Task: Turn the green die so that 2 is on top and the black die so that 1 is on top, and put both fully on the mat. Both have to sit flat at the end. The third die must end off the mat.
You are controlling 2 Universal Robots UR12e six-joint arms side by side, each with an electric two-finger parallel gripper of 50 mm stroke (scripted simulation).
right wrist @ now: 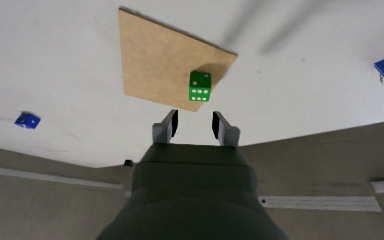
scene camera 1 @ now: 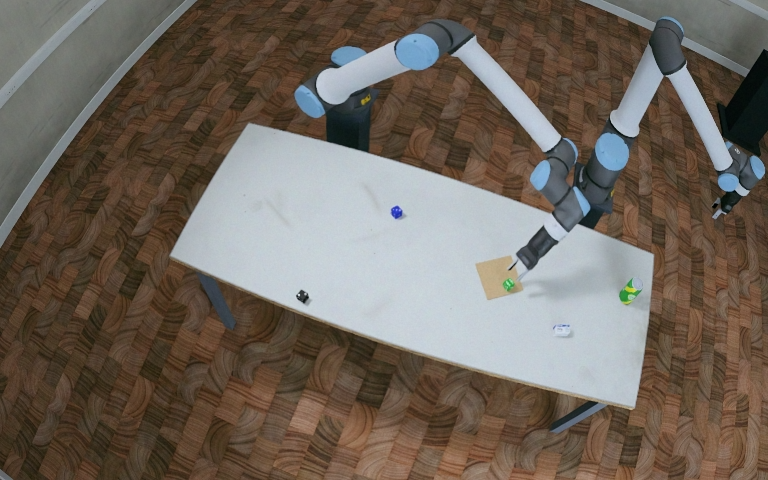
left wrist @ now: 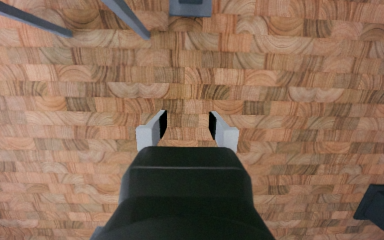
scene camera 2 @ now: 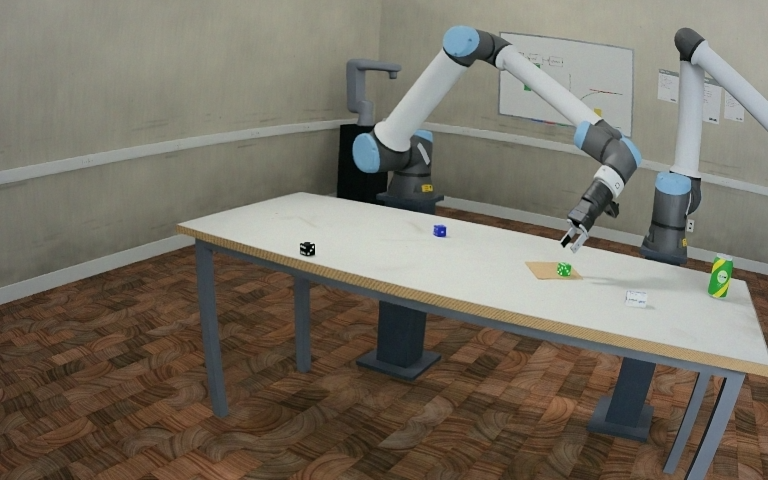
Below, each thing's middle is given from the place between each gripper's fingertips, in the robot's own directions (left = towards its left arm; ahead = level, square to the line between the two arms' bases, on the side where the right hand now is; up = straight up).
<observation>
Now: right hand (scene camera 2: 567, 248) 10 mm past the tan mat (scene camera 1: 492, 273), 40 mm to the left of it and 90 mm above it.
Now: left hand 59 cm short of the tan mat, 92 cm to the left of it and 18 cm above it.
</observation>
